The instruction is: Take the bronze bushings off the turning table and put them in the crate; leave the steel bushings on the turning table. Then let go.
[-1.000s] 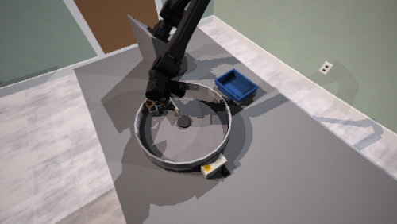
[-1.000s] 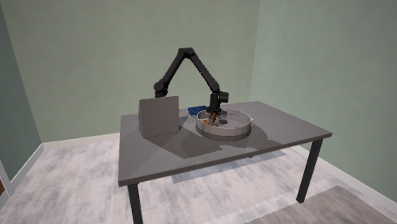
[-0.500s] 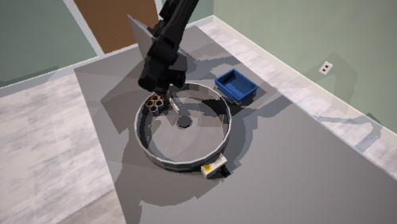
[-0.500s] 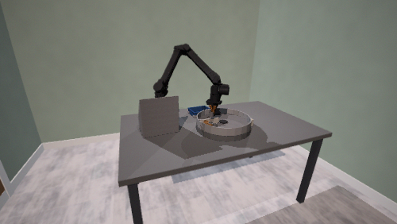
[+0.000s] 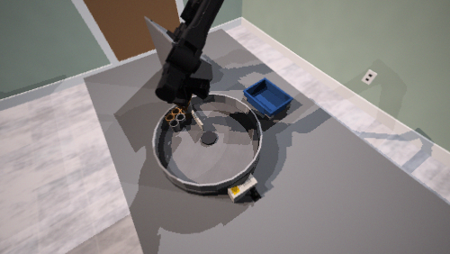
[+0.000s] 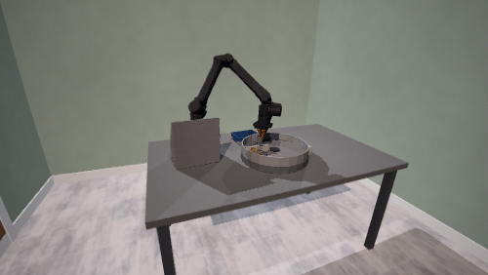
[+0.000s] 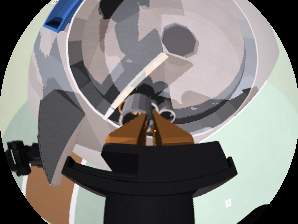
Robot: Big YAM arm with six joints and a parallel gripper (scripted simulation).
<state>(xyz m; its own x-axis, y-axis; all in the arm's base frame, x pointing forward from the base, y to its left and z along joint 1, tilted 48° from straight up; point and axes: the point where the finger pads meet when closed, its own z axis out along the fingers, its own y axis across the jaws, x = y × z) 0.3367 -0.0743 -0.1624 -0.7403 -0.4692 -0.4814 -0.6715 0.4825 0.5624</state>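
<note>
The round turning table lies 11 cm ahead of my hand, 3 cm to the left of it and 10 cm below it. Round my hand: blue crate (7 cm ahead, 39 cm to the left, 13 cm below).
</note>
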